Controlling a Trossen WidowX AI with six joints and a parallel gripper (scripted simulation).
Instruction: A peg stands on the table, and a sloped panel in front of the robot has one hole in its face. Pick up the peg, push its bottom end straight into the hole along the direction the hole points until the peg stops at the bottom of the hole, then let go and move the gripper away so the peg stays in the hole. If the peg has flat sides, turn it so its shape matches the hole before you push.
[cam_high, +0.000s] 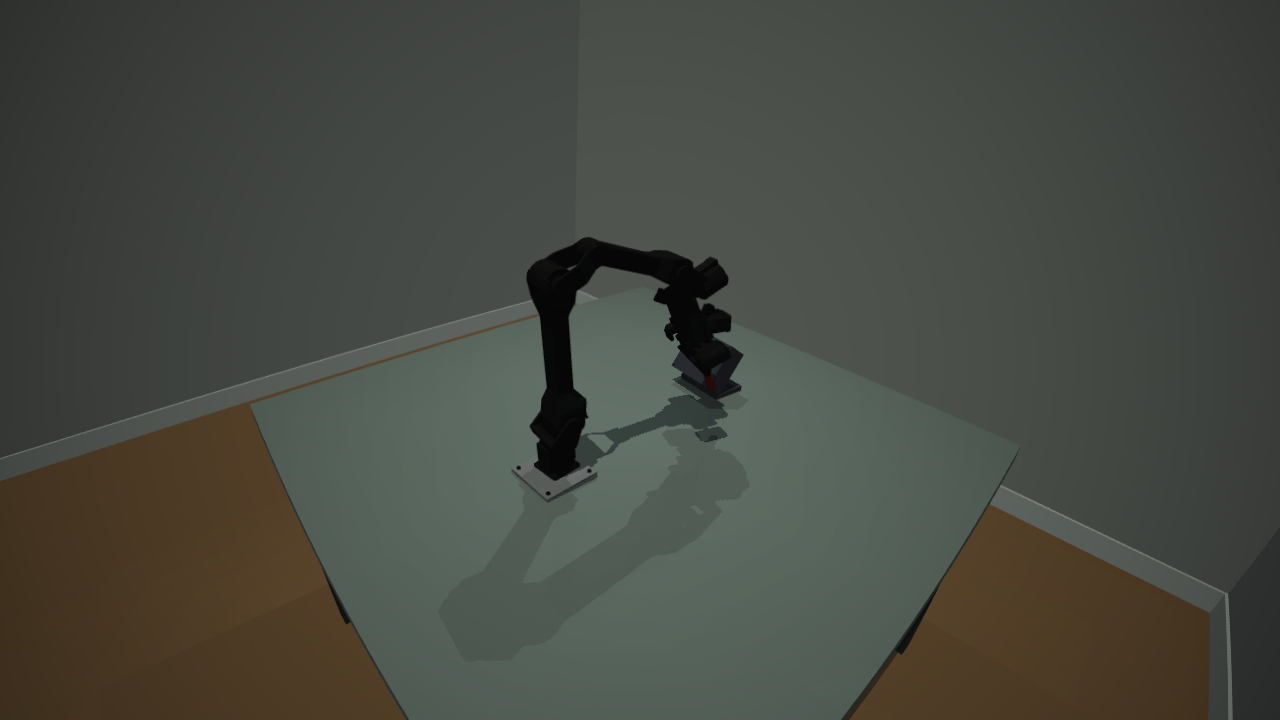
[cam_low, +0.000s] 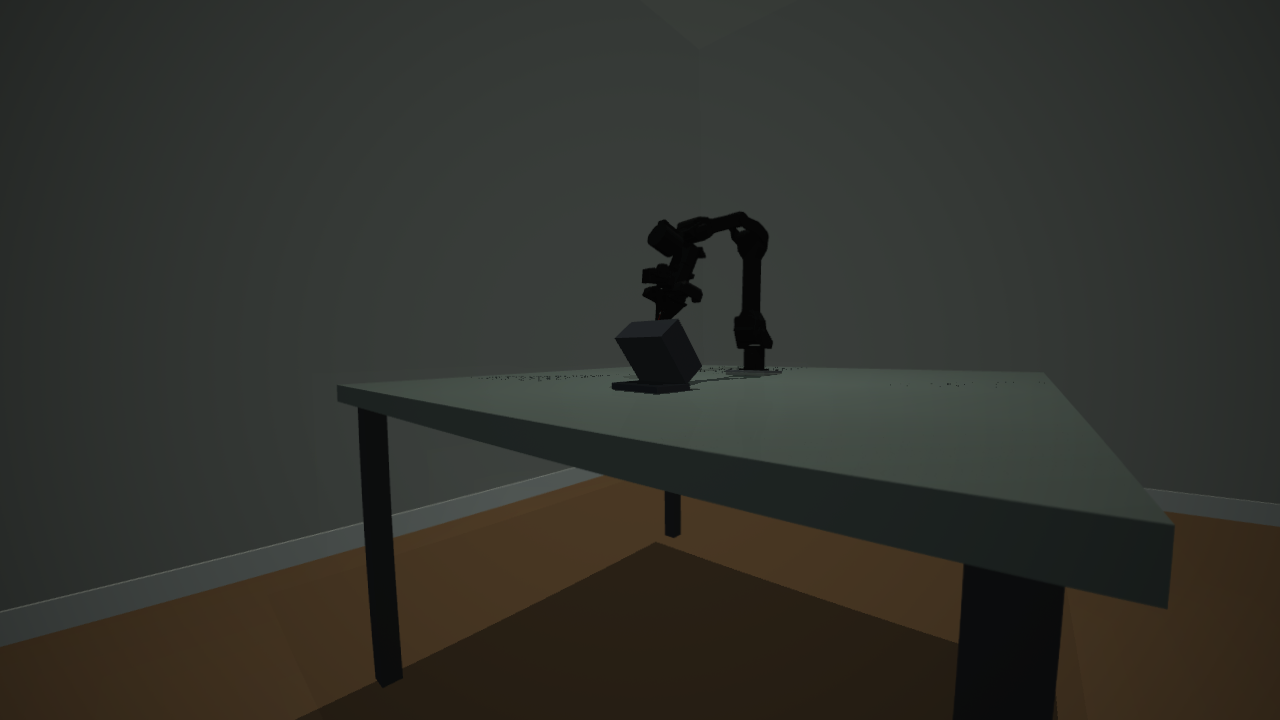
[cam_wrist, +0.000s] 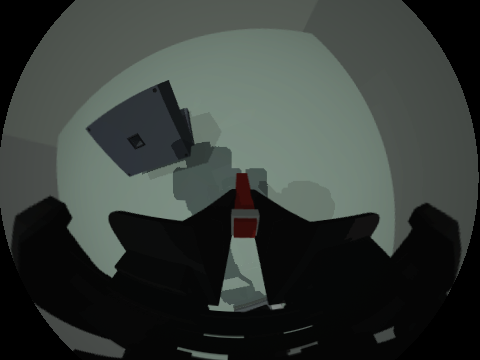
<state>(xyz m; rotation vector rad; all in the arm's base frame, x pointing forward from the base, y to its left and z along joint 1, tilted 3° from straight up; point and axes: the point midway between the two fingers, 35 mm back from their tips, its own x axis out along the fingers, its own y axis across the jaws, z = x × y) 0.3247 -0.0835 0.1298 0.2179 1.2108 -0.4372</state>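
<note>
The sloped panel is 14 cm ahead of my gripper tip, 10 cm to the left of it and 5 cm below it. Round my gripper tip: red peg 1 cm behind, 2 cm above.
</note>
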